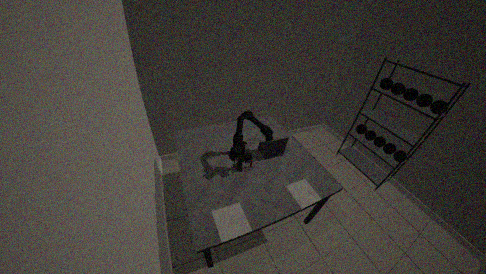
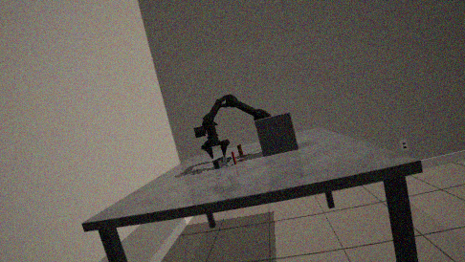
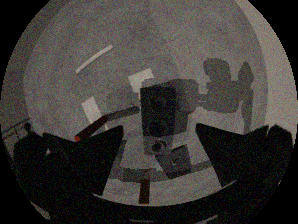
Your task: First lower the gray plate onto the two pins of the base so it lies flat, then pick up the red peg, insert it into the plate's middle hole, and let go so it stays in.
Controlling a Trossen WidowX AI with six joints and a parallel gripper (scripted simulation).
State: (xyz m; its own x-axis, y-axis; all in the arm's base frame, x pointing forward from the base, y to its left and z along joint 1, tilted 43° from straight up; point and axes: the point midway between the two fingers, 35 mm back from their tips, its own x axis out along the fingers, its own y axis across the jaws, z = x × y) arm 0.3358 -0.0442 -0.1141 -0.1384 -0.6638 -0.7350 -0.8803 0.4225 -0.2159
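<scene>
Right now my gripper tip is 2 cm above the gray plate. The rest, counted from my gripper tip: red peg (10 cm behind, 4 cm to the left, 2 cm below); then small orange piece (14 cm behind, 19 cm to the right, 2 cm below).
</scene>
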